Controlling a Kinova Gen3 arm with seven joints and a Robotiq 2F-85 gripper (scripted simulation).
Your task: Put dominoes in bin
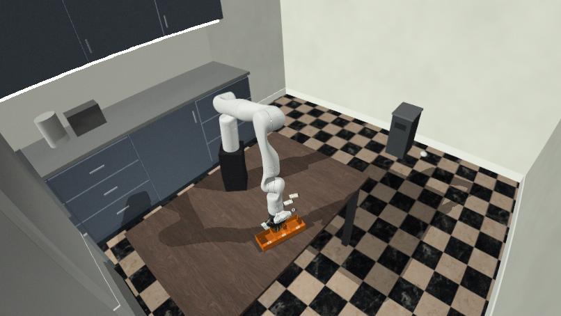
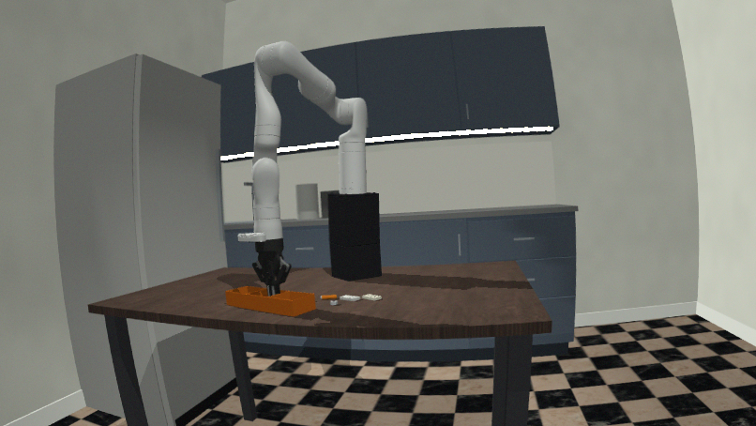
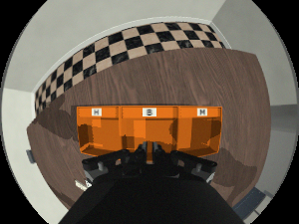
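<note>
My gripper is now 30 mm short of the orange bin tray and 20 mm above it. Round my hand: blue marker (80 mm behind, 50 mm to the left, 30 mm below); then small nut (150 mm to the left, 60 mm behind, 30 mm below); then orange marker (110 mm behind, 100 mm to the left, 30 mm below).
</note>
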